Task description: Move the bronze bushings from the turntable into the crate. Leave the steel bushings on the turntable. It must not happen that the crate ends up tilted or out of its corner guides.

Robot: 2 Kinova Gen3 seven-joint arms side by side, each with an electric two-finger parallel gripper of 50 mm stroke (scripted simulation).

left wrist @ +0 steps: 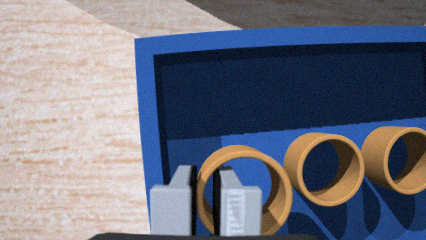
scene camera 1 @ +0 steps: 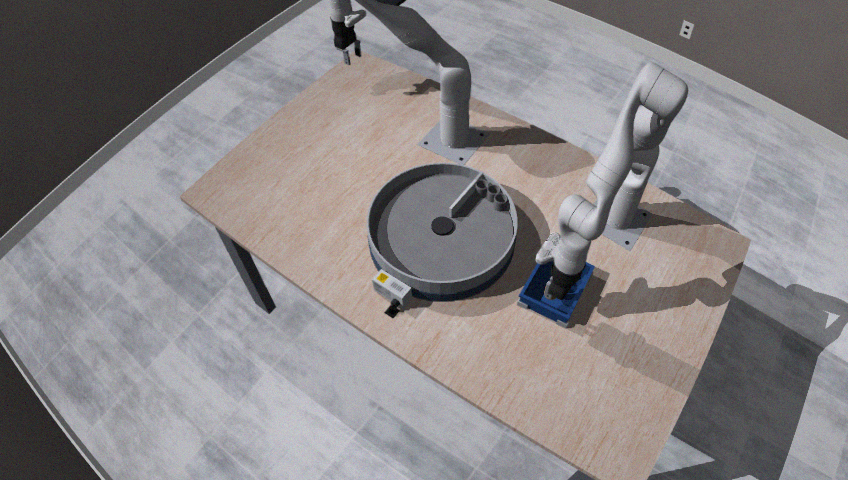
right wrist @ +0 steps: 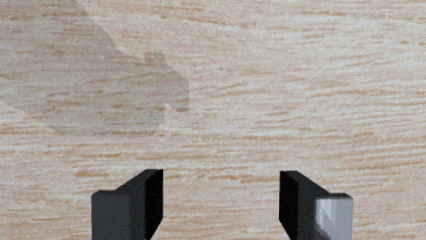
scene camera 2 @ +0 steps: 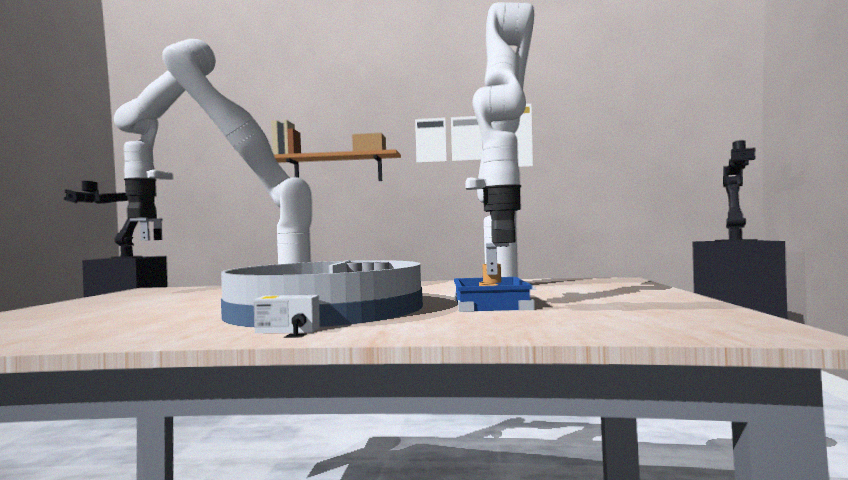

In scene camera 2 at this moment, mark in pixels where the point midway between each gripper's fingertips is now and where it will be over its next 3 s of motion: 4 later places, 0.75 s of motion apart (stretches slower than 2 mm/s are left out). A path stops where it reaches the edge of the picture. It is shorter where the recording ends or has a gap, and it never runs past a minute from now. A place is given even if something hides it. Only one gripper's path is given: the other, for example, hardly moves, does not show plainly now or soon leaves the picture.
The left gripper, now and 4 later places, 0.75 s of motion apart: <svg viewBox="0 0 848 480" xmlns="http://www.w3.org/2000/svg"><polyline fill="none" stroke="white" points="492,274 492,286 492,294 492,296 492,274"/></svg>
